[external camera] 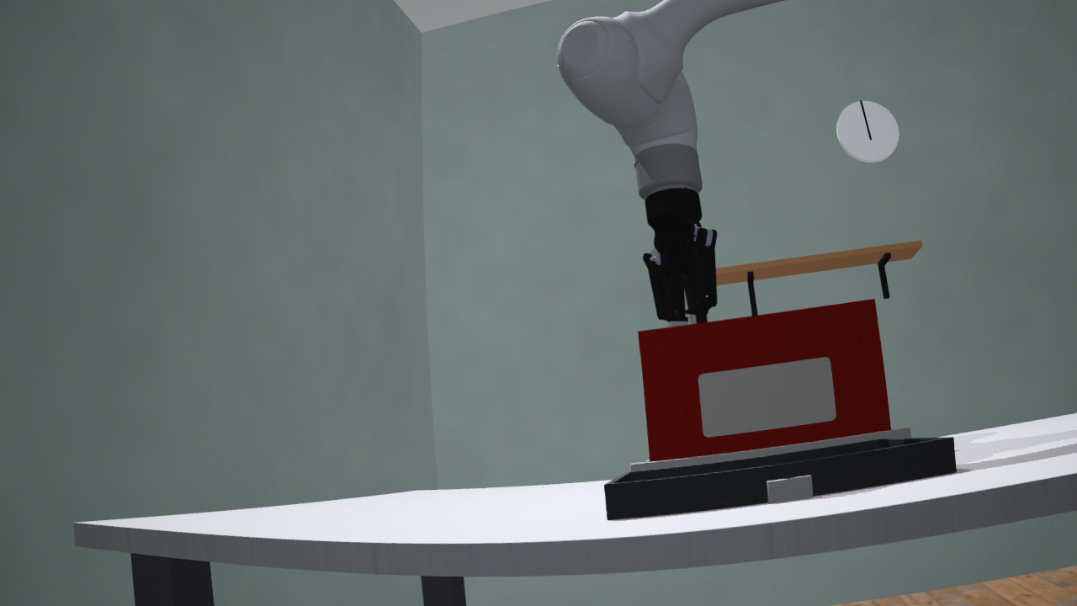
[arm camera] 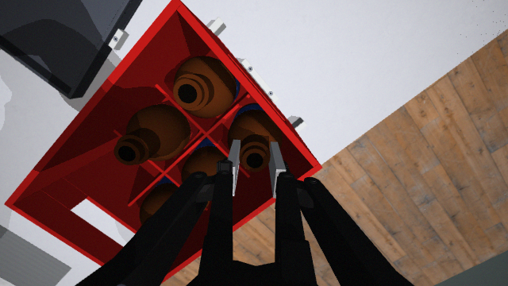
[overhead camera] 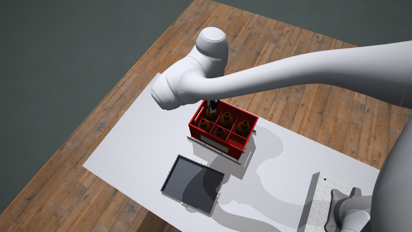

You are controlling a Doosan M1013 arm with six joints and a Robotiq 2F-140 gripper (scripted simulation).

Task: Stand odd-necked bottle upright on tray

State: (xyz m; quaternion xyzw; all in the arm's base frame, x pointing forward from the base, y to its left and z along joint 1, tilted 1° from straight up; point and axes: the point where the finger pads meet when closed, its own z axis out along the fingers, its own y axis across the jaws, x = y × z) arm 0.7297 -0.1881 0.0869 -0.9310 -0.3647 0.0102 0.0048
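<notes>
My gripper is now 90 mm past the crate, 90 mm above it and 50 mm to the right of it. The rest, counted from my hand: dark tray (340 mm to the left, 160 mm below, 70 mm behind).
</notes>
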